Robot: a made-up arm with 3 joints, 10 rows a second.
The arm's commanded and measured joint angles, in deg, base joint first. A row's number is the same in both.
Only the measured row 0 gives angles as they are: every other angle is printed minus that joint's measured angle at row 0.
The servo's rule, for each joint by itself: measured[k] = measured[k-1] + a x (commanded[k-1-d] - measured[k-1]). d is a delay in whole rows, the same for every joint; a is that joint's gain. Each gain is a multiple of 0.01, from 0.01 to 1. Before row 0 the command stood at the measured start. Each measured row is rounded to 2 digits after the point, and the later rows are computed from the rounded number. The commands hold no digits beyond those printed.
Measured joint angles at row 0:
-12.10, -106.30, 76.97
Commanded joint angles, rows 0 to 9:
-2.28, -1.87, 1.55
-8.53, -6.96, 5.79
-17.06, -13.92, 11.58
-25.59, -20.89, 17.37
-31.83, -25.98, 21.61
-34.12, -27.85, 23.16
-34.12, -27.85, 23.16
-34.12, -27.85, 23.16
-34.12, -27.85, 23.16
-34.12, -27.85, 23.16
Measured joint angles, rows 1 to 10:
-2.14, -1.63, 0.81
-8.15, -6.27, 3.40
-16.53, -12.93, 7.65
-25.05, -19.86, 12.70
-31.42, -25.18, 17.33
-33.96, -27.50, 20.36
-34.11, -27.80, 21.82
-34.12, -27.84, 22.52
-34.12, -27.85, 22.85
-34.12, -27.85, 23.01
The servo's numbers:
d 0
a 0.94 0.87 0.52

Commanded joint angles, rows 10 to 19:
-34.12, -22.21, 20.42
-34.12, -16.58, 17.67
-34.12, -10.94, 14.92
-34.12, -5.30, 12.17
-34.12, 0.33, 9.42
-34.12, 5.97, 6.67
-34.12, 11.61, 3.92
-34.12, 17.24, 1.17
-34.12, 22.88, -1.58
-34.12, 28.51, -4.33
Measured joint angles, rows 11 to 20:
-34.12, -22.94, 21.66
-34.12, -17.41, 19.59
-34.12, -11.78, 17.16
-34.12, -6.14, 14.57
-34.12, -0.51, 11.89
-34.12, 5.13, 9.18
-34.12, 10.77, 6.44
-34.12, 16.40, 3.70
-34.12, 22.04, 0.95
-34.12, 27.67, -1.80

